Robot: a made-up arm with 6 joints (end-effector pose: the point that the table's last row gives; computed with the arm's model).
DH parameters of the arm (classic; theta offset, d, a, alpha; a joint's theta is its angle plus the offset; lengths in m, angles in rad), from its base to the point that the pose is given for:
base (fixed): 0.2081 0 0.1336 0
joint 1: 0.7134 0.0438 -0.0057 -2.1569
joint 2: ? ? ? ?
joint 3: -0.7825 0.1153 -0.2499 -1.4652
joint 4: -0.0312 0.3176 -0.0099 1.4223
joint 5: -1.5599 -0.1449 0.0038 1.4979
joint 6: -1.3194 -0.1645 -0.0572 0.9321
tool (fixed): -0.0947 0.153 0 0
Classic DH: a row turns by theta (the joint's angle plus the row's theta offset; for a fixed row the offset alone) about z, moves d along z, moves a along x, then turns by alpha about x.
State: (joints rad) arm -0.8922 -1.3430 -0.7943 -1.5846 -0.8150 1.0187
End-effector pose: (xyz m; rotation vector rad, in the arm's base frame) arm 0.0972 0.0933 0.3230 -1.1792 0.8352 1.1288
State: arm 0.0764 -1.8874 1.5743 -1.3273 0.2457 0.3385
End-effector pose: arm 0.5621 0.1964 -0.0138 -1.4216 2.6372 -0.5582
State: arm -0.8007 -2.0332 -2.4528 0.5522 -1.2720 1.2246
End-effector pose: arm -0.1266 0.3997 -0.0310 0.3307 -2.2308 -1.3104
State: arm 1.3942 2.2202 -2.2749 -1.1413 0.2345 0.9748
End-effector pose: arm 0.2184 -0.3575 -0.1863 -0.1099 -1.5837 0.7054
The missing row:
joint 2: -1.0001 0.092 -0.0693 -2.4022
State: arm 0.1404 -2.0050 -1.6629 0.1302 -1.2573 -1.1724
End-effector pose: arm -0.0842 -0.1224 0.1589 -0.7881 -0.0395 2.1199
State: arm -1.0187 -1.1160 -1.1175 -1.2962 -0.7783 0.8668
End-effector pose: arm 0.2086 0.1963 0.2774 -1.0009 1.3623 1.0483
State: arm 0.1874 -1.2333 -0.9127 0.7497 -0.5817 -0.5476
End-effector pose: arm -0.0524 -0.1899 0.2204 0.7353 -0.1763 -2.1346
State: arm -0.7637 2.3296 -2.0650 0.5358 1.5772 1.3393
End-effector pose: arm 0.1229 0.0031 -0.5062 1.2151 1.1509 1.6754
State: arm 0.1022 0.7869 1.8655 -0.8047 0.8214 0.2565
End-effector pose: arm -0.1551 -0.4355 -0.0311 -0.8145 -1.5954 0.3498
